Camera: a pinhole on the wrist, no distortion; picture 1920 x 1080 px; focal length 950.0 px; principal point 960.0 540.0 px. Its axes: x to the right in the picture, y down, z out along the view. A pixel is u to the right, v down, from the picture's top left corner.
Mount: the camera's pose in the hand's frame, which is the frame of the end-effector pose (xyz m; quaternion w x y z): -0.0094 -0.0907 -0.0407 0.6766 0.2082 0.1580 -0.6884
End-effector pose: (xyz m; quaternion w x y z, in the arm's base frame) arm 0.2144 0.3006 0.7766 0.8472 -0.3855 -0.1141 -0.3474
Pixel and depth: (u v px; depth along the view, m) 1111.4 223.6 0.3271
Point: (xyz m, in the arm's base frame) -0.0738 0.3881 1.0219
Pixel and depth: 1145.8 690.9 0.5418
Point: -0.0385 0.3496 1.3123
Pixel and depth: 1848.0 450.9 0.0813
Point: 0.0639 0.2146 0.8729
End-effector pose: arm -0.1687 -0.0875 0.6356 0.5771 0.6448 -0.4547 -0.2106
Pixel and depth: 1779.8 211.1 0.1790
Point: -0.1294 -0.0607 0.3147
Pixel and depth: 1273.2 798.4 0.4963
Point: -0.2083 -0.3742 0.1274
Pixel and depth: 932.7 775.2 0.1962
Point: -0.1999 -0.1972 0.4353
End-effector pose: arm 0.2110 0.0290 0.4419 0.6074 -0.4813 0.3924 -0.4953
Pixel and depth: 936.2 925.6 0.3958
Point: 0.4733 -0.0416 0.7919
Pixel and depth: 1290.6 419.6 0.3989
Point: 0.3220 0.1423 0.8922
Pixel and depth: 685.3 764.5 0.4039
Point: 0.5340 0.0381 0.7165
